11 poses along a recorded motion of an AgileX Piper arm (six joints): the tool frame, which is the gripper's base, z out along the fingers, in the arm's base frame.
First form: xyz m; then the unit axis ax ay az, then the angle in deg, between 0 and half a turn.
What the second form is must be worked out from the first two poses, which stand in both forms.
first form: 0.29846 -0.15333 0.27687 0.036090 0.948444 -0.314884 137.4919
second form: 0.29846 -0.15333 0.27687; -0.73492 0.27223 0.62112; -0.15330 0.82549 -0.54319; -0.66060 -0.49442 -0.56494
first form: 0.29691 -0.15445 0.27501 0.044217 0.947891 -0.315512 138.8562
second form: 0.29691 -0.15445 0.27501; -0.74963 0.28107 0.59921; -0.13412 0.82206 -0.55338; -0.64812 -0.49520 -0.57855
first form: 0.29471 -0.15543 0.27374 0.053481 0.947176 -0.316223 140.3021
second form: 0.29471 -0.15543 0.27374; -0.76436 0.29162 0.57507; -0.11235 0.81800 -0.56414; -0.63492 -0.49582 -0.59249
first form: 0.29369 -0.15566 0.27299 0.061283 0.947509 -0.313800 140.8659
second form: 0.29369 -0.15566 0.27299; -0.76900 0.30116 0.56386; -0.09494 0.81848 -0.56664; -0.63216 -0.48928 -0.60082
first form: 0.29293 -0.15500 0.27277 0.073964 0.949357 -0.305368 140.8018
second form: 0.29293 -0.15500 0.27277; -0.76525 0.31763 0.55991; -0.06836 0.82477 -0.56131; -0.64009 -0.46782 -0.60945
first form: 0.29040 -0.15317 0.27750 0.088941 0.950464 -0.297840 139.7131
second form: 0.29040 -0.15317 0.27750; -0.74887 0.34161 0.56789; -0.04357 0.82968 -0.55654; -0.66128 -0.44152 -0.60644
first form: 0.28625 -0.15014 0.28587 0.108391 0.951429 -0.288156 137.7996
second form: 0.28625 -0.15014 0.28587; -0.72035 0.37308 0.58473; -0.01404 0.83500 -0.55007; -0.69347 -0.40445 -0.59625
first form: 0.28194 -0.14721 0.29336 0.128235 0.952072 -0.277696 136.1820
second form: 0.28194 -0.14721 0.29336; -0.69323 0.40245 0.59788; 0.01791 0.83893 -0.54394; -0.72049 -0.36637 -0.58879
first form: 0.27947 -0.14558 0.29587 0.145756 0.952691 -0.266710 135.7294
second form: 0.27947 -0.14558 0.29587; -0.67959 0.42447 0.59831; 0.05212 0.84147 -0.53778; -0.73174 -0.33429 -0.59398
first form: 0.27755 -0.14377 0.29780 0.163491 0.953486 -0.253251 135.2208
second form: 0.27755 -0.14377 0.29780; -0.66412 0.44492 0.60082; 0.08815 0.84464 -0.52803; -0.74241 -0.29771 -0.60017
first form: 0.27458 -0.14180 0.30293 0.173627 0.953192 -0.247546 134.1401
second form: 0.27458 -0.14180 0.30293; -0.64527 0.45841 0.61113; 0.10311 0.84490 -0.52489; -0.75696 -0.27568 -0.59246
